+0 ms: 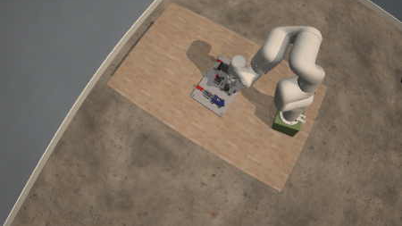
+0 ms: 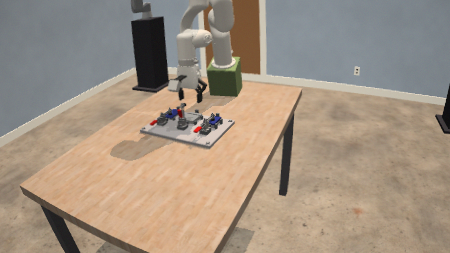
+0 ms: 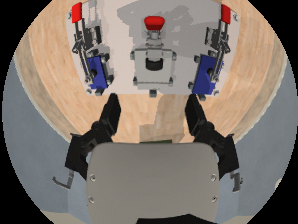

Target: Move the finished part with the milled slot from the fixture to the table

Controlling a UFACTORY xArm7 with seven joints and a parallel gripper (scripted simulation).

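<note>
Right now my hand is 1 cm past the grey finished part and 9 cm above it. Also, from my hand: grey fixture plate (5 cm ahead, 11 cm below).
</note>
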